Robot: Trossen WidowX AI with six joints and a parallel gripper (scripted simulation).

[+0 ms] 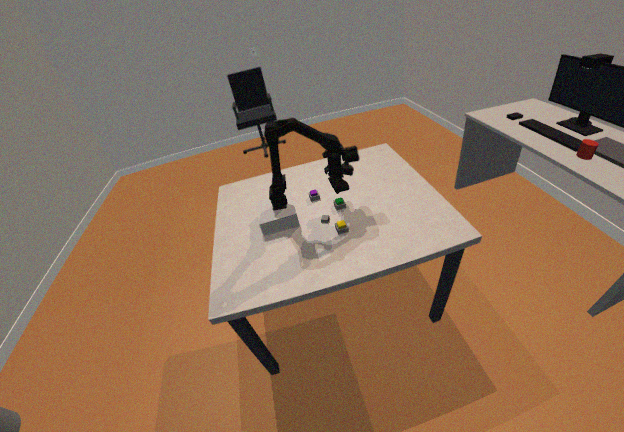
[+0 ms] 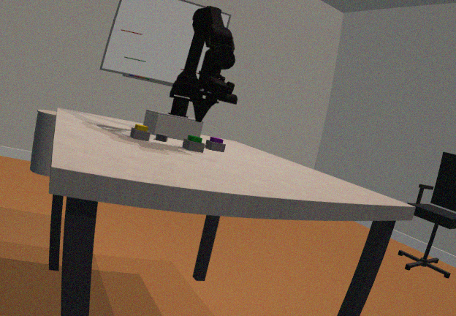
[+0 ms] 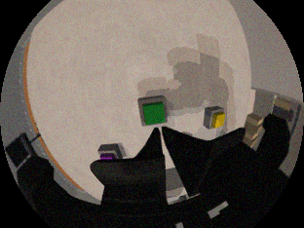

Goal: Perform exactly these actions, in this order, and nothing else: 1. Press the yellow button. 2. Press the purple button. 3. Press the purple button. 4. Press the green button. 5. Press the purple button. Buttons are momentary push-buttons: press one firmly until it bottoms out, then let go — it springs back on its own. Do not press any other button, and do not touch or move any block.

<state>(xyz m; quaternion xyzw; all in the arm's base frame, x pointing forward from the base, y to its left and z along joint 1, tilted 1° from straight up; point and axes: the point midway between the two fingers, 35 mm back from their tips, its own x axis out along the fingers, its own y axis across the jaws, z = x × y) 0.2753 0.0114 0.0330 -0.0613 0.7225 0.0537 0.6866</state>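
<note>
The green button lies 50 mm below my gripper tip. Round my gripper tip: yellow button 10 mm behind, 160 mm to the right, 50 mm below; purple button 110 mm behind, 100 mm to the left, 50 mm below; small grey block 80 mm behind, 80 mm to the right, 70 mm below.
</note>
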